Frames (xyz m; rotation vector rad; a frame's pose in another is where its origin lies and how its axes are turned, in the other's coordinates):
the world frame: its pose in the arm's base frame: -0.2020 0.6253 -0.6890 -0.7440 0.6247 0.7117
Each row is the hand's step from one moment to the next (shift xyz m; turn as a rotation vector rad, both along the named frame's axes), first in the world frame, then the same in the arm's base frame.
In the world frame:
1: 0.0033 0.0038 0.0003 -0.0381 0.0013 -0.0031
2: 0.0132 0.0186 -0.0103 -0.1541 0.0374 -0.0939
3: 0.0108 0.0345 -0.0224 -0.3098 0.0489 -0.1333
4: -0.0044 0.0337 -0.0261 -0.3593 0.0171 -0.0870
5: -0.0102 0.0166 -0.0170 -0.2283 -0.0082 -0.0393
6: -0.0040 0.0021 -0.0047 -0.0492 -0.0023 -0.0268
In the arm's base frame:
1: -0.0008 0.0034 -0.0036 -0.0247 -0.0149 0.0251
2: -0.0087 0.0065 -0.0226 -0.1448 -0.1061 0.0418
3: -0.0252 0.0047 -0.0339 -0.2572 -0.1844 0.1264
4: -0.0347 -0.0038 -0.0248 -0.2515 -0.1826 0.2010
5: -0.0230 -0.0079 -0.0089 -0.1413 -0.1138 0.1443
6: -0.0052 -0.0039 -0.0007 -0.0346 -0.0390 0.0206

